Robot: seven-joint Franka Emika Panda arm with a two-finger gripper.
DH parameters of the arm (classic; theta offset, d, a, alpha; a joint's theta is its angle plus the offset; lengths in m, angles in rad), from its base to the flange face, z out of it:
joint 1: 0 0.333 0 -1.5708
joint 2: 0 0 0 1.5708
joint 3: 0 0.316 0.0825 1.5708
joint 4: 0 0 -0.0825 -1.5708
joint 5: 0 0.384 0 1.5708
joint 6: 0 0 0.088 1.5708
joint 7: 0 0.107 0 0
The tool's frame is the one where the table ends.
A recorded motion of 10 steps. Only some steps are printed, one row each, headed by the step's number.
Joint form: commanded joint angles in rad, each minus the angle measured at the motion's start. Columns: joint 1, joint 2, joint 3, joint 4, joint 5, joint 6, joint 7.
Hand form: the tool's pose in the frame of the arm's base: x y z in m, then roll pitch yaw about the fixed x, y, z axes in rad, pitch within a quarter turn. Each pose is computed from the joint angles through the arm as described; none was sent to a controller.
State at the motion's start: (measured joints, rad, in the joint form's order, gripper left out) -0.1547 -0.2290 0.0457 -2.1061 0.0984 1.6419 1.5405
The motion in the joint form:
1: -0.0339 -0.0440 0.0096 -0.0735 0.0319 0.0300 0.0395
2: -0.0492 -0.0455 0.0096 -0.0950 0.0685 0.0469 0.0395
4: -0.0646 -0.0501 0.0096 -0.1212 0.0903 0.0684 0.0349
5: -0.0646 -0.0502 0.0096 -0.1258 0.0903 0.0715 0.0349
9: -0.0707 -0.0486 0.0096 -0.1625 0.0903 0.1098 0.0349
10: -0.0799 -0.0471 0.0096 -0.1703 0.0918 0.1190 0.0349
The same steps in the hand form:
1: 0.4430 -0.0452 0.4868 2.9035 0.1059 -1.7583
2: 0.4410 -0.0486 0.4792 2.8984 0.1392 -1.7890
4: 0.4378 -0.0534 0.4710 2.8975 0.1590 -1.8116
5: 0.4373 -0.0535 0.4692 2.8960 0.1586 -1.8124
9: 0.4345 -0.0567 0.4544 2.8957 0.1559 -1.8252
10: 0.4337 -0.0607 0.4508 2.8954 0.1566 -1.8366

